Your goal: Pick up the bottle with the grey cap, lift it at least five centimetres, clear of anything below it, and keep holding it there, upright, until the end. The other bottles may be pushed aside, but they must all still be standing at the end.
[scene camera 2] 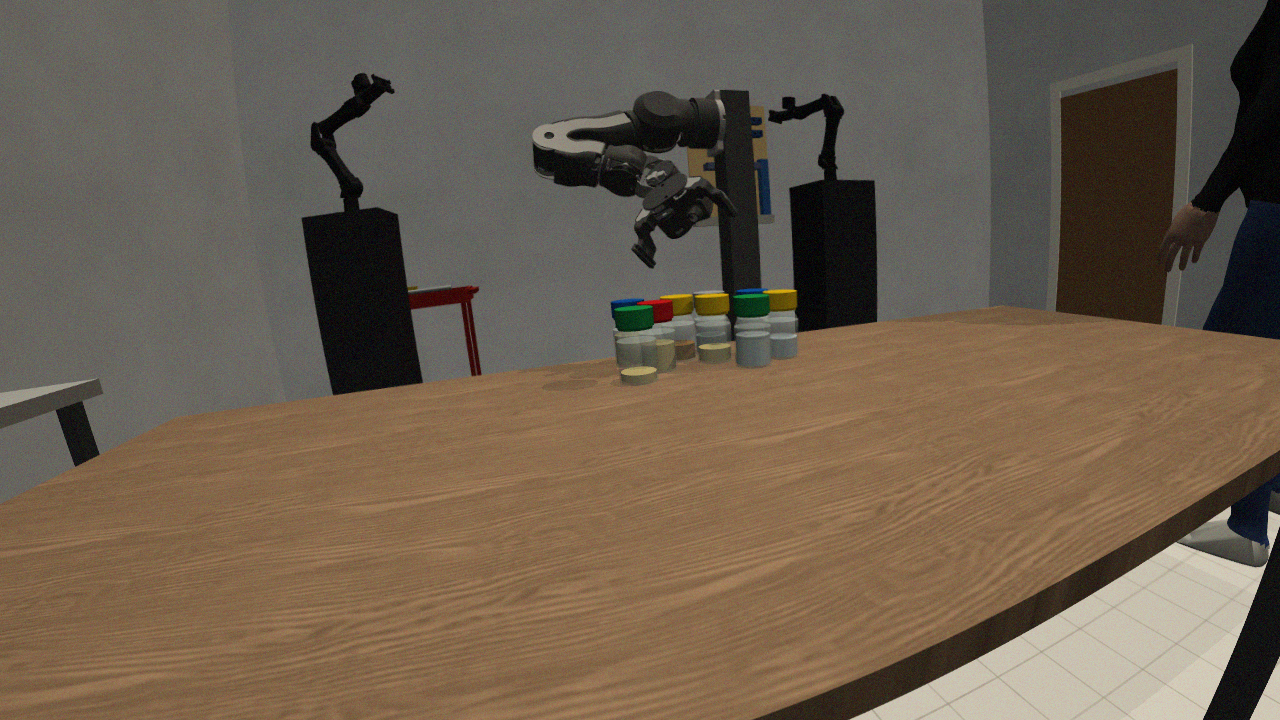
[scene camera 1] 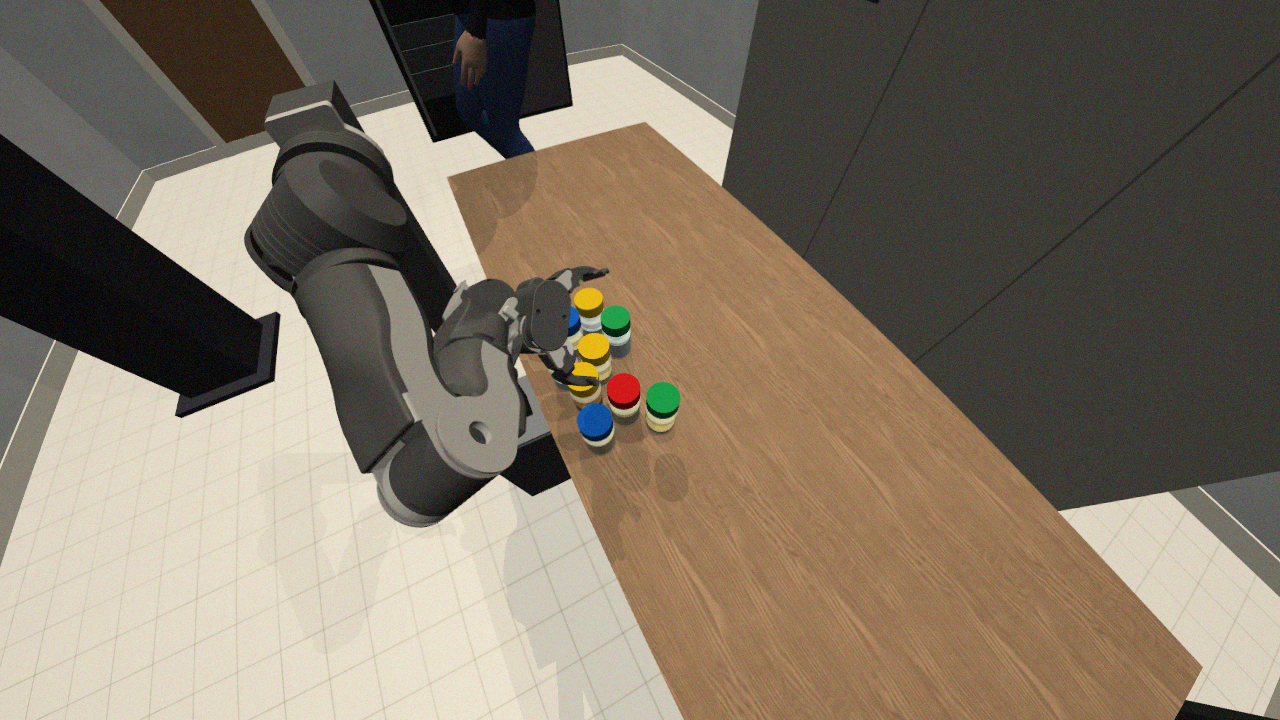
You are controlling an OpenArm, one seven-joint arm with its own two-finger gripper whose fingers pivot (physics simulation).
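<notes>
The grey-capped bottle [scene camera 2: 708, 291] stands at the back of the cluster in the scene camera 2 view, mostly hidden behind a yellow-capped bottle [scene camera 2: 712, 305]; in the scene camera 1 view the arm and gripper hide most of it. My gripper [scene camera 1: 597, 326] [scene camera 2: 689, 238] is open and empty, tilted, well above the caps. The other bottles stand upright close together, among them a red-capped one [scene camera 1: 622, 391] [scene camera 2: 657, 311], a front green-capped one [scene camera 1: 662, 400] [scene camera 2: 633, 318], a blue-capped one [scene camera 1: 595, 421] and another green-capped one [scene camera 1: 615, 320] [scene camera 2: 750, 305].
The bottles stand near the robot-side edge of the wooden table [scene camera 1: 805, 447] [scene camera 2: 626, 537]. Another yellow-capped bottle [scene camera 1: 588, 302] [scene camera 2: 781, 300] stands at the cluster's far end. A person [scene camera 1: 496, 71] [scene camera 2: 1248, 179] stands beyond the table's end.
</notes>
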